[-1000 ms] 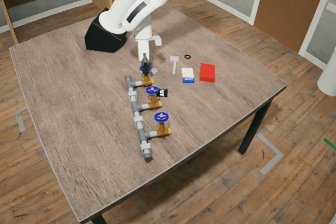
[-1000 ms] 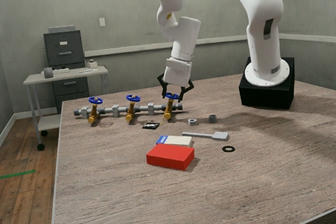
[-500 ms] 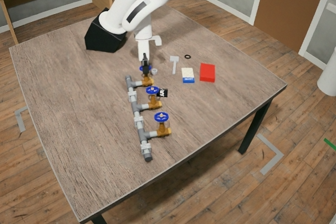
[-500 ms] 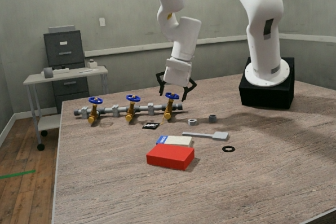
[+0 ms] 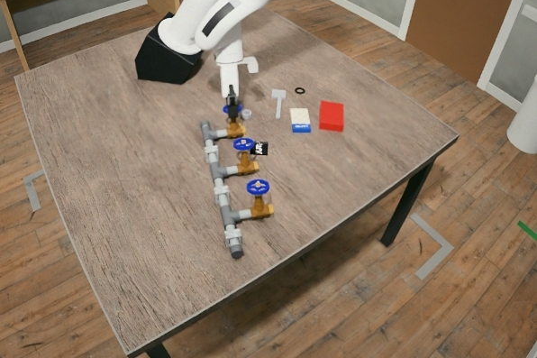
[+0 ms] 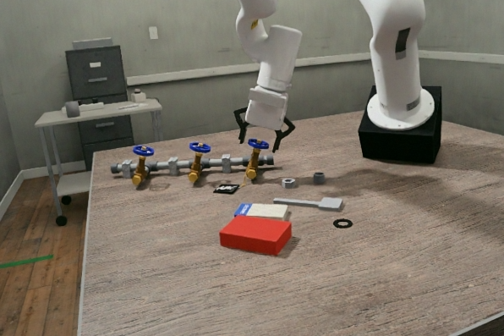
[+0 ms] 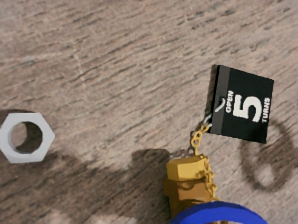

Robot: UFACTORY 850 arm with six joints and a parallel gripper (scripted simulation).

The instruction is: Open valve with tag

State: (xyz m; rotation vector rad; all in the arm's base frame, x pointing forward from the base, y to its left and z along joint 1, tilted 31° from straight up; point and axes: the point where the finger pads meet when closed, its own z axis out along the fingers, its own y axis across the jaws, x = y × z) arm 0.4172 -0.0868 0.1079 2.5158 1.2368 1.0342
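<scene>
Right now the grey hex nut is 5 cm behind my hand, 9 cm to the left of it and 9 cm below it. The rest, counted from my hand: grey cap 13 cm behind, 9 cm to the left, 10 cm below; then grey t-shaped tool 5 cm behind, 23 cm to the left, 10 cm below; then black tag 10 cm ahead, 4 cm to the left, 10 cm below.
</scene>
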